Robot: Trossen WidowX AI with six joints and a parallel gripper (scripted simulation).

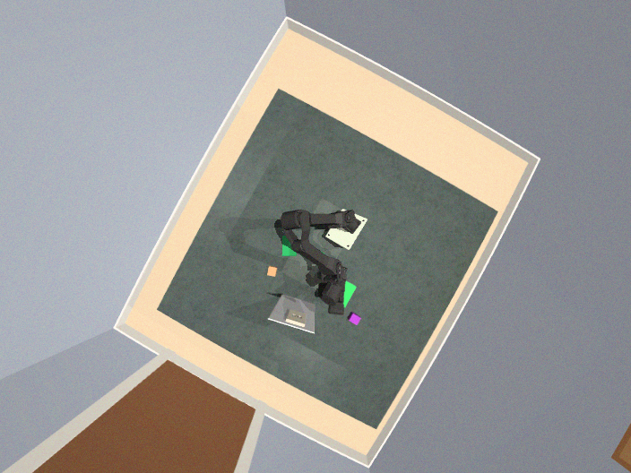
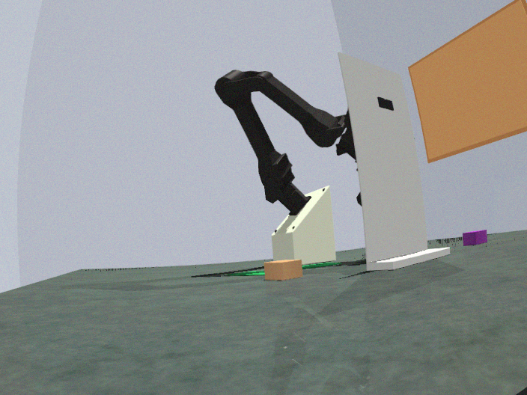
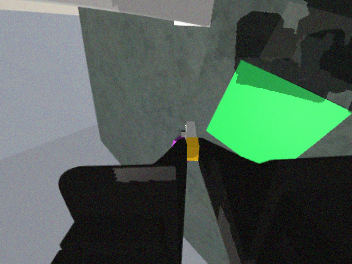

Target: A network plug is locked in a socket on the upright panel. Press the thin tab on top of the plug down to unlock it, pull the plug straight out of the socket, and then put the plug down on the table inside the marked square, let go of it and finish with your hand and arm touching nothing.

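My gripper tip is 12 cm above the bright green marked square, 3 cm past it and 1 cm to the right of it. The rest, counted from my gripper tip: upright panel: 13 cm ahead, 12 cm to the right, 4 cm above; then network plug: right at my gripper tip; then purple block: 15 cm to the left, 11 cm below, 3 cm ahead.
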